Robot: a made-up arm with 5 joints. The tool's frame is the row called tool.
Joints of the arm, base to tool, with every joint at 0 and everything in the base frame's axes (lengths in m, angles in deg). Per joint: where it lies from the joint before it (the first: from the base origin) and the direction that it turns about. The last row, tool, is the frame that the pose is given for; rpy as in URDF.
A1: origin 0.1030 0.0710 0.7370 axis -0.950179 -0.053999 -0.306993
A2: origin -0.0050 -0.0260 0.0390 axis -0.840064 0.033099 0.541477
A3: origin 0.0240 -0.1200 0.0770 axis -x
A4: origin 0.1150 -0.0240 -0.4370 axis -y
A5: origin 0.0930 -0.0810 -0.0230 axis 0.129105 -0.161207 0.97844
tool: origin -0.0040 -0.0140 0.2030 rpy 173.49 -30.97 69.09
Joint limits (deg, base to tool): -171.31..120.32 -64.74..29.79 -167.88..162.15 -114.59..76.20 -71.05..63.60
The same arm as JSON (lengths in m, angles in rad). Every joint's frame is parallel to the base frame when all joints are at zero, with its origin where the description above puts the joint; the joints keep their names.
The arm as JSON. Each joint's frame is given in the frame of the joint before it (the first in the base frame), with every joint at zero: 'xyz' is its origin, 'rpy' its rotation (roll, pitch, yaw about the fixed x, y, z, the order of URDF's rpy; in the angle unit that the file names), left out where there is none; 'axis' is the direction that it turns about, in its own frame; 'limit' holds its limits. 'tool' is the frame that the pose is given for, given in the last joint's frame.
{"units": {"length": "m", "angle": "rad"}, "joints": [
  {"name": "A1", "type": "revolute", "origin": {"xyz": [0.103, 0.071, 0.737]}, "axis": [-0.950179, -0.053999, -0.306993], "limit": {"lower": -2.9899, "upper": 2.1}},
  {"name": "A2", "type": "revolute", "origin": {"xyz": [-0.005, -0.026, 0.039]}, "axis": [-0.840064, 0.033099, 0.541477], "limit": {"lower": -1.1299, "upper": 0.5199}},
  {"name": "A3", "type": "revolute", "origin": {"xyz": [0.024, -0.12, 0.077]}, "axis": "-x", "limit": {"lower": -2.9301, "upper": 2.8301}},
  {"name": "A4", "type": "revolute", "origin": {"xyz": [0.115, -0.024, -0.437]}, "axis": "-y", "limit": {"lower": -2.0, "upper": 1.3299}},
  {"name": "A5", "type": "revolute", "origin": {"xyz": [0.093, -0.081, -0.023]}, "axis": [0.129105, -0.161207, 0.97844], "limit": {"lower": -1.2401, "upper": 1.11}}
], "tool": {"origin": {"xyz": [-0.004, -0.014, 0.203], "rpy": [3.028, -0.5405, 1.2058]}}}

